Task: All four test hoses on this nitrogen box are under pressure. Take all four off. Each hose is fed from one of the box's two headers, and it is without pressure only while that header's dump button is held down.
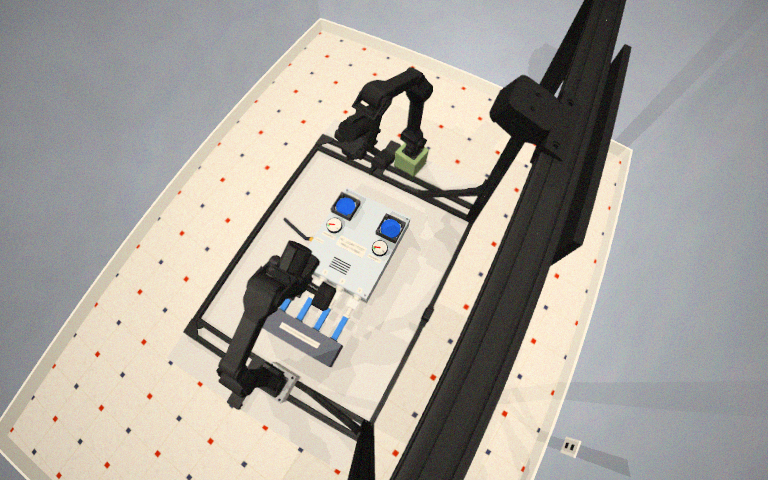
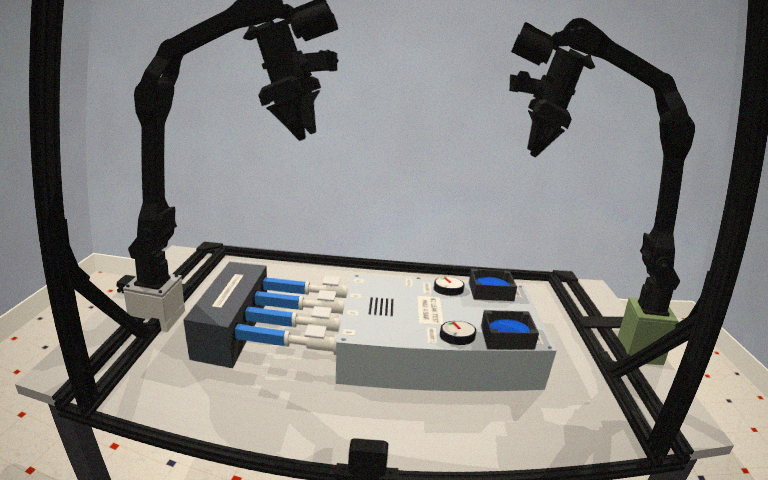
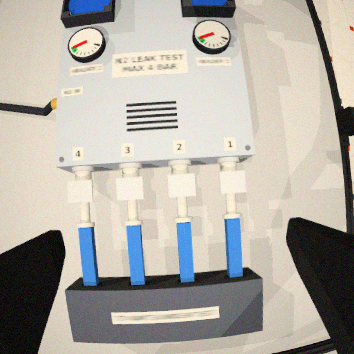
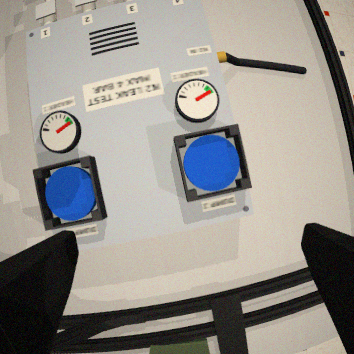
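Seen in the pictures: left gripper, fingertip midpoint: [image 1: 311, 279] [image 2: 308, 136] [image 3: 176, 238]; right gripper, fingertip midpoint: [image 1: 359, 167] [image 2: 531, 153] [image 4: 192, 241]; left arm's base, origin of the base link: [image 1: 275, 382] [image 2: 152, 281]; right arm's base, origin of the base link: [image 1: 412, 150] [image 2: 653, 308].
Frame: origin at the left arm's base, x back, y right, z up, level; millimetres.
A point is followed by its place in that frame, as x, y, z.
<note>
The pale nitrogen box [image 1: 362, 278] @[-449, 76, 1] [image 2: 441, 365] @[-552, 122, -29] [image 3: 95, 120] @[-449, -95, 1] lies mid-table. Hoses 1 [image 2: 260, 335] @[-264, 101, -20] [image 3: 233, 247] @[-262, 90, -15], 2 [image 2: 270, 316] @[-265, 31, -19] [image 3: 185, 252] @[-260, 22, -15], 3 [image 2: 277, 300] @[-262, -39, -20] [image 3: 135, 255] @[-259, -48, -15] and 4 [image 2: 286, 285] @[-264, -109, -19] [image 3: 89, 255] @[-260, -114, -15] sit on its ports, their blue parts reaching the dark block. Dump button 1 [image 2: 509, 326] @[-662, 66, 17] [image 4: 70, 193] @[-661, 73, 17] and dump button 2 [image 2: 492, 281] @[-659, -129, 17] [image 4: 211, 162] @[-658, -115, 17] are untouched. Both header gauges [image 3: 86, 45] @[-565, -111, 15] [image 3: 211, 36] @[-570, 76, 15] have needles by green. My left gripper [image 2: 305, 135] @[-317, 0, 284] [image 3: 176, 238] @[-317, 0, 284] is open and empty above the hoses. My right gripper [image 2: 533, 153] @[-688, -63, 284] [image 4: 192, 241] @[-688, -63, 284] is open and empty, high near the button end.
The dark grey block [image 1: 331, 353] @[-174, 113, 1] [image 2: 212, 339] @[-184, 128, -28] [image 3: 90, 320] @[-165, -119, 1] stands at the hose ends. Raised black guards surround the buttons. A short black supply line [image 3: 22, 108] @[-505, -251, -66] [image 4: 270, 66] @[-514, -264, -67] leaves the box's side. The black frame [image 1: 254, 232] @[-415, -398, -59] [image 2: 385, 263] @[-446, -393, -61] edges the table, with tall posts beside it.
</note>
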